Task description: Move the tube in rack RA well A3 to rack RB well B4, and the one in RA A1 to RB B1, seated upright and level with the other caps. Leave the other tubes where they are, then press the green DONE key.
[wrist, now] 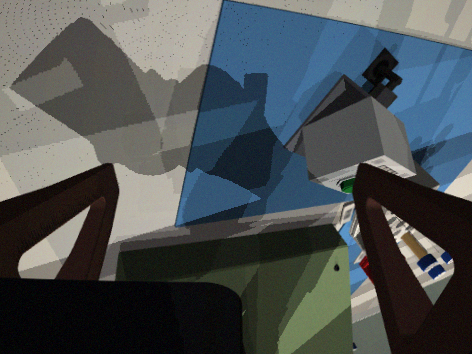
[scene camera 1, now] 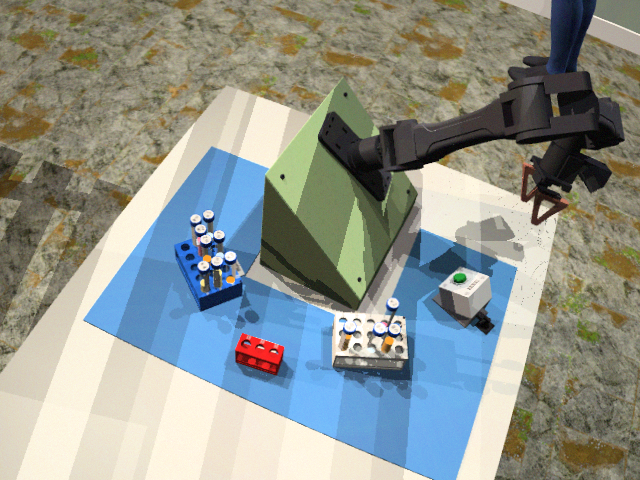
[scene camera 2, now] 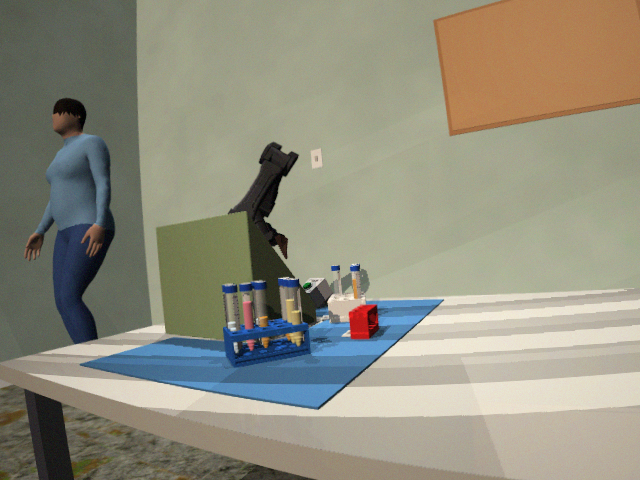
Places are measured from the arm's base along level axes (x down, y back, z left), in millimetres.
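Pixels of known places: gripper, between the fingertips: point(wrist: 235, 176) point(scene camera 1: 528, 212); arm's base, origin of its link: point(scene camera 1: 355, 158) point(scene camera 2: 214, 259).
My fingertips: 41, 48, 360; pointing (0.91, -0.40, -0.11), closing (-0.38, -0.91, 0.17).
For each thing: its top centre in the pictures, then the offset to it from my fingertips, as dx, dy, dz. "spot": a spot on its surface instead. Level surfaces: height alone.
- blue rack, centre of its top: point(scene camera 2: 264, 325) point(scene camera 1: 207, 262) +77, -303, -554
- white rack, centre of its top: point(wrist: 401, 224) point(scene camera 1: 371, 335) point(scene camera 2: 347, 296) +77, -334, -226
- thin tube, a spot on its surface: point(scene camera 1: 392, 304) spot: +2, -307, -210
- green key, centre of its top: point(wrist: 362, 191) point(scene camera 1: 461, 276) point(scene camera 2: 307, 282) +53, -165, -97
- grey-white box, centre of its top: point(wrist: 387, 180) point(scene camera 1: 472, 280) point(scene camera 2: 312, 278) +43, -175, -77
- small red rack, centre of its top: point(scene camera 1: 259, 348) point(scene camera 2: 363, 308) +77, -430, -400
- blue mat, height of its surface: dx +127
A blue rack point(scene camera 1: 221, 298) point(scene camera 2: 268, 357) holds several upright blue-capped tubes. A white rack point(scene camera 1: 361, 356) point(scene camera 2: 343, 310) holds several more; one, a thin tube point(scene camera 1: 392, 304), stands toward its back right in scene camera 1. Rack names and well labels are too small to read, so I cannot tell which rack is RA or RB. The green key point(scene camera 1: 459, 277) point(scene camera 2: 307, 285) point(wrist: 347, 186) sits on a grey-white box point(scene camera 1: 457, 299) point(wrist: 345, 137). My gripper point(scene camera 1: 529, 211) point(wrist: 235, 176) is open and empty, high above the table's far right part; its right finger partly covers the white rack in the wrist view.
A green wedge point(scene camera 1: 310, 206) point(scene camera 2: 204, 279) point(wrist: 300, 300) carries the arm's base and stands between the blue rack and the key box. A small red rack point(scene camera 1: 259, 354) point(scene camera 2: 363, 322) lies between the two tube racks on the blue mat point(scene camera 1: 310, 403) point(scene camera 2: 289, 387). A person point(scene camera 2: 77, 180) stands behind the table.
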